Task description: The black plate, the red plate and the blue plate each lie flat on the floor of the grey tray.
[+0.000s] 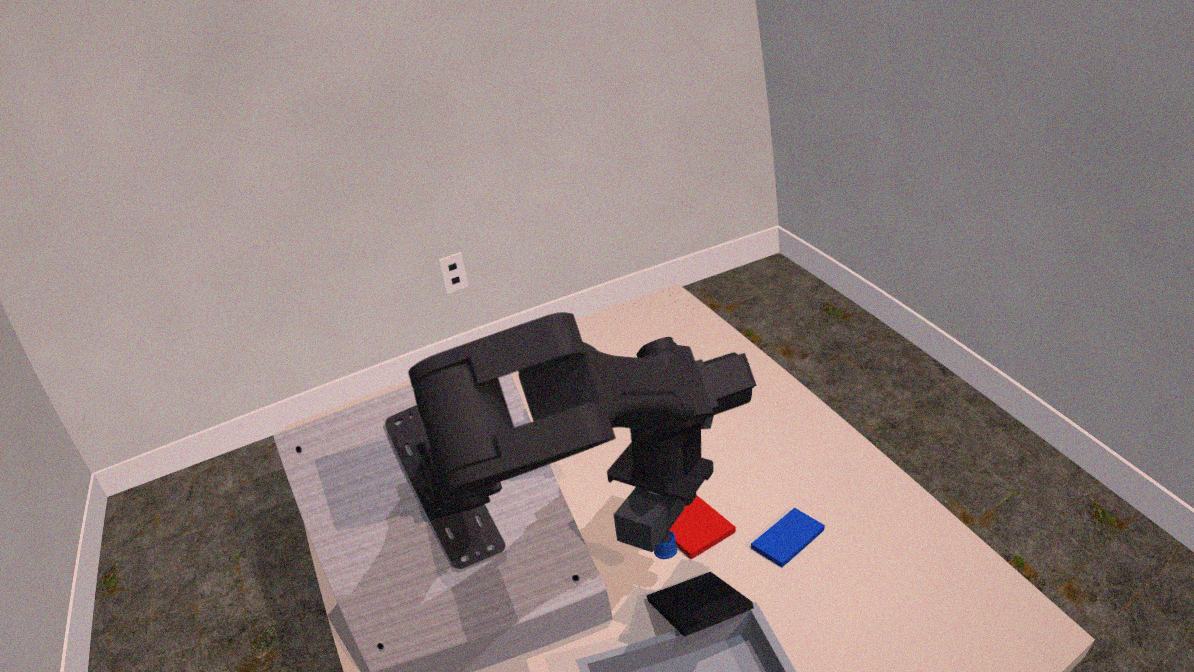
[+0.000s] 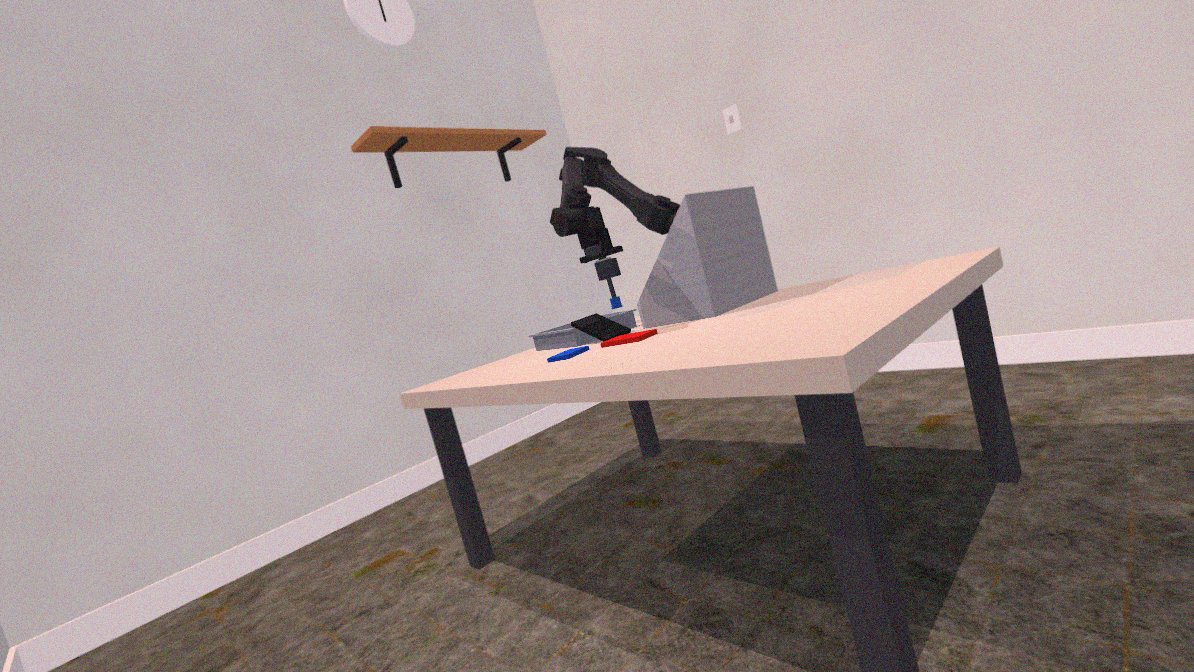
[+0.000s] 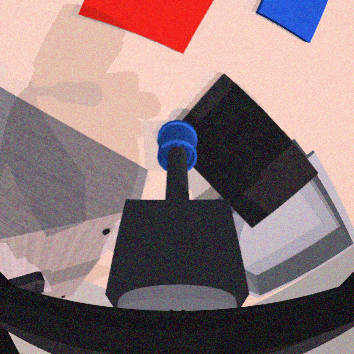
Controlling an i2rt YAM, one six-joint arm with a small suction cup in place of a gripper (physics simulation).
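Seen in the pictures: hand, tool point: [image 1: 665, 550] [image 2: 617, 307] [image 3: 176, 137]; arm's base, link origin: [image 2: 694, 236].
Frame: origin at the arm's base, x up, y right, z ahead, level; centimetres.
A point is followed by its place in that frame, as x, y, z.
Observation:
The black plate [image 1: 700, 602] @(-15.6, 21.1, 21.3) [image 2: 599, 325] @(-16.0, 20.2, 21.7) [image 3: 250, 150] @(-16.0, 20.4, 22.4) is tilted across one end wall of the grey tray [image 1: 769, 638] @(-15.0, 31.7, 24.4) [image 2: 553, 341] @(-17.9, 37.6, 23.3) [image 3: 300, 261] @(-17.7, 46.4, 10.5), with part of it reaching outside the tray. The red plate [image 1: 703, 529] @(-19.0, 7.4, 30.1) [image 2: 628, 338] @(-19.0, 1.8, 33.0) [image 3: 150, 20] @(-18.9, 6.4, 27.4) lies flat on the table outside the tray. The blue plate [image 1: 787, 536] @(-19.0, 16.1, 38.3) [image 2: 568, 354] @(-19.1, 12.3, 42.0) [image 3: 295, 15] @(-19.0, 16.9, 36.0) lies flat on the table beyond the red one. My blue suction cup [image 1: 665, 547] [image 2: 615, 303] [image 3: 177, 144] points down and bears nothing. It hangs above the table near the black plate, apart from it.
A grey sloped block [image 1: 534, 613] @(-13.0, 13.3, 3.1) [image 2: 731, 250] @(-6.1, -9.2, -0.3) [image 3: 60, 165] @(-13.5, 5.3, 12.8) carries the arm's base and stands beside the tray. The table [image 1: 919, 601] @(-20.0, 37.7, 45.4) [image 2: 710, 367] @(-20.2, -37.4, 63.4) has its edge beyond the blue plate. A wooden shelf [image 2: 451, 139] is on the wall.

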